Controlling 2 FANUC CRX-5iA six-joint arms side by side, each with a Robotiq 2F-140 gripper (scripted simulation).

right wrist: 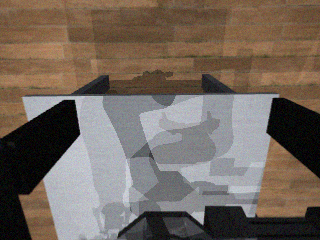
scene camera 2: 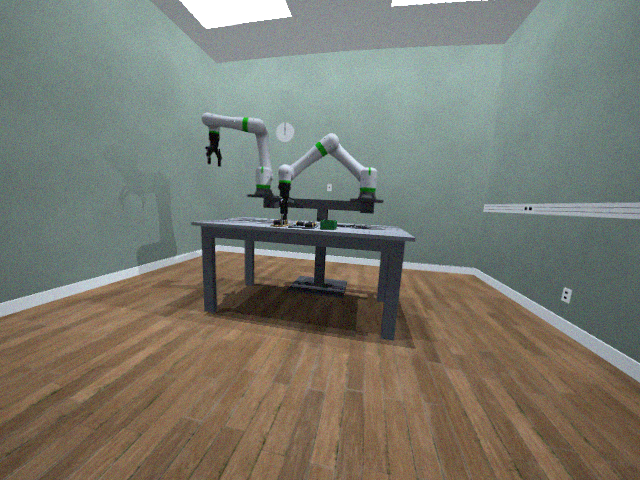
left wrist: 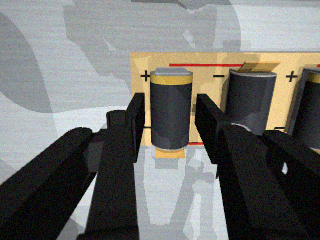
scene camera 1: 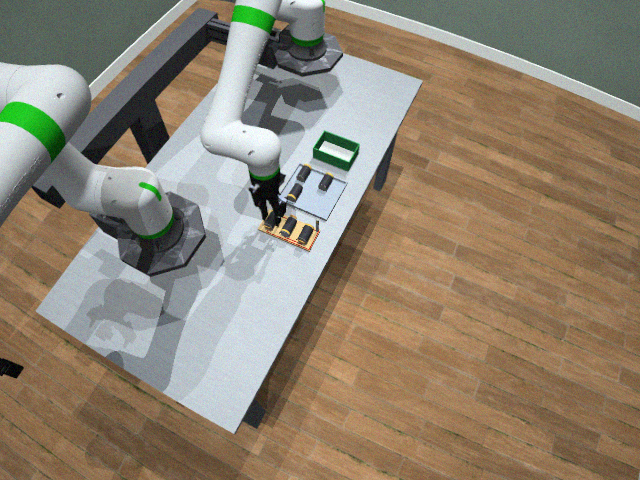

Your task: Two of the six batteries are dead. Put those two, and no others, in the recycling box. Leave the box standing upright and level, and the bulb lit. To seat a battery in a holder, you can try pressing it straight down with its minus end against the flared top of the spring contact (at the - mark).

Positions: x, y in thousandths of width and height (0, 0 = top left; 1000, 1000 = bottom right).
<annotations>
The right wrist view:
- my right gripper: 542, 485
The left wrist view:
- my left gripper: 533, 452
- battery: 780, 406
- battery: 533, 398
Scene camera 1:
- my left gripper: 426, 459
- tray: 487, 414
</annotations>
